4 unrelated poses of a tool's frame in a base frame.
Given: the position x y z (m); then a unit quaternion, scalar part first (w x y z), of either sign.
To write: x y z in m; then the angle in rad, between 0 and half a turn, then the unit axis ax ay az. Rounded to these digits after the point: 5 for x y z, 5 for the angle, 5 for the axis.
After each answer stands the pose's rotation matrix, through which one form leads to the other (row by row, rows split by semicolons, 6 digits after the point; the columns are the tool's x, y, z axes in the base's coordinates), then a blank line. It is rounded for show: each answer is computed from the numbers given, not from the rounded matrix.
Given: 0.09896, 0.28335, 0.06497, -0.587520, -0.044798, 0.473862, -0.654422
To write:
0.09896, 0.28335, 0.06497, 1.88561, 0.05536, -0.58559, 0.80872
-0.305627 -0.811428 -0.498173; 0.726516 0.139450 -0.672851; 0.615440 -0.567572 0.546896

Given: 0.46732, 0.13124, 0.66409, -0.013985, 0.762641, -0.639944, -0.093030
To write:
0.46732, 0.13124, 0.66409, 3.11362, -0.76272, 0.64001, 0.09304
0.163634 -0.978697 -0.123998; -0.973493 -0.180552 0.140399; -0.159796 0.097737 -0.982300

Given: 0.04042, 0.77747, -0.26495, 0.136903, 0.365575, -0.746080, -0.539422
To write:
0.04042, 0.77747, -0.26495, 2.86692, 0.36905, -0.75317, -0.54455
-0.695225 -0.397800 -0.598680; -0.693194 0.150757 0.704808; -0.190117 0.905001 -0.380562

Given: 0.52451, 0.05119, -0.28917, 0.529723, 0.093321, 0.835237, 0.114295
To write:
0.52451, 0.05119, -0.28917, 2.02504, 0.11003, 0.98475, 0.13475
-0.421369 0.034801 0.906221; 0.276980 0.956456 0.092058; -0.863557 0.289796 -0.412660

